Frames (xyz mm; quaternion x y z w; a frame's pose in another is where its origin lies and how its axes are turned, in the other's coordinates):
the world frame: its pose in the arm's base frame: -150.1 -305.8 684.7 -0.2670 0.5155 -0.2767 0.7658
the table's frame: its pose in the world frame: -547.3 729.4 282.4 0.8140 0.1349 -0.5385 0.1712
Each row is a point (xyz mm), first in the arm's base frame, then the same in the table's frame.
Working: the arm's base frame: its pose in the table's frame: 616.0 302.6 -556.0 -0.3374 0.1774 0.9153 0.1299

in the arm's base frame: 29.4 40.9 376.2
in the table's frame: 364.7 424.3 -298.9
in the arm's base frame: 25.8 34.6 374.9
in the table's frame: 370.3 429.0 -298.9
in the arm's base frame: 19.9 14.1 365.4
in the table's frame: 387.4 442.9 -306.6
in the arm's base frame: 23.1 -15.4 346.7
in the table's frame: 406.3 462.2 -329.0
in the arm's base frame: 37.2 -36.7 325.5
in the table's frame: 415.6 474.4 -358.5
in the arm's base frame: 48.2 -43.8 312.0
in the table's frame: 417.7 476.5 -377.0
